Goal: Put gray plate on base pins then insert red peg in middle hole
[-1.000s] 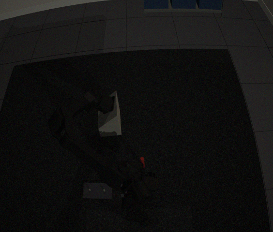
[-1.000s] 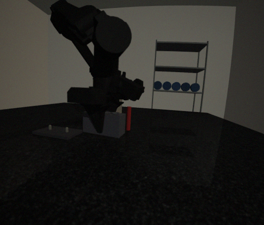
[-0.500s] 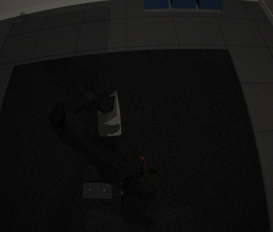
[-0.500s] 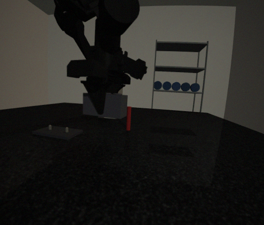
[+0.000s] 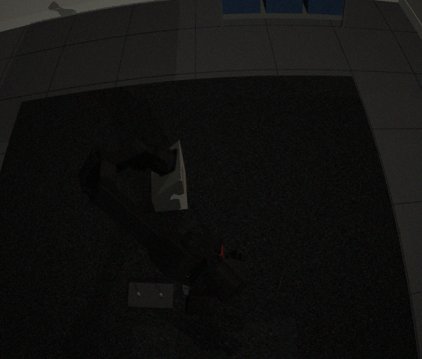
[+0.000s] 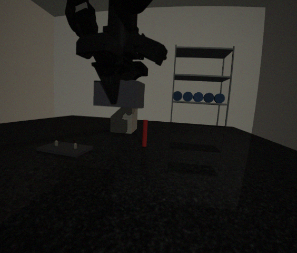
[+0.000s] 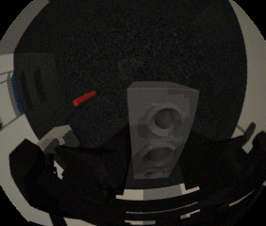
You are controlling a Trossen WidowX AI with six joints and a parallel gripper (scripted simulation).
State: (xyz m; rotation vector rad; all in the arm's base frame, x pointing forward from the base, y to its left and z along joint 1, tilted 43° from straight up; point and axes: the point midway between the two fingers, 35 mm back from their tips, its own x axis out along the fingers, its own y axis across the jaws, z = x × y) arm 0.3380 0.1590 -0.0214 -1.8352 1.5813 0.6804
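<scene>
Right now the red peg is 130 mm behind my gripper tip, 20 mm to the left of it and 80 mm below it. Also, from my gripper tip: gray plate: 30 mm above.
</scene>
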